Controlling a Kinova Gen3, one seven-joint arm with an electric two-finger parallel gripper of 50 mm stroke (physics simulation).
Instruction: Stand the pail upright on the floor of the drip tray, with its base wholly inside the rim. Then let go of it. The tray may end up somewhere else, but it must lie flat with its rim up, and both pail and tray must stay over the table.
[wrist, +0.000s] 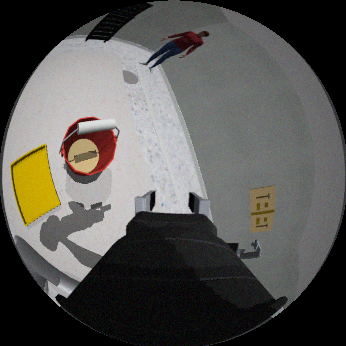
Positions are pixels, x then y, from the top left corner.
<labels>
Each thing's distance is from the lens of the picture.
my gripper (171, 198): 18 cm
yellow drip tray (35, 193): 53 cm
</labels>
